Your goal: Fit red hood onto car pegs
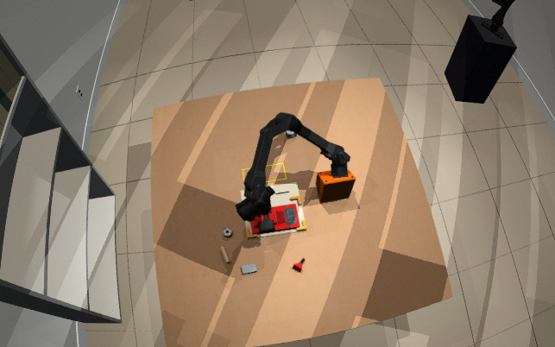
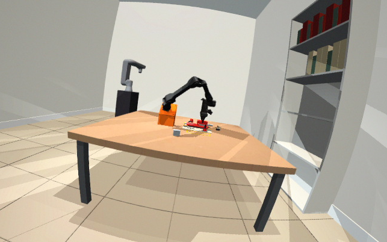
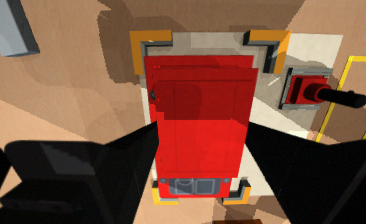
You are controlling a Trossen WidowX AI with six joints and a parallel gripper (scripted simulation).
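The red hood lies right at my gripper tip. Round my gripper tip: wooden dowel: 170 mm ahead, 150 mm to the left, 40 mm below.
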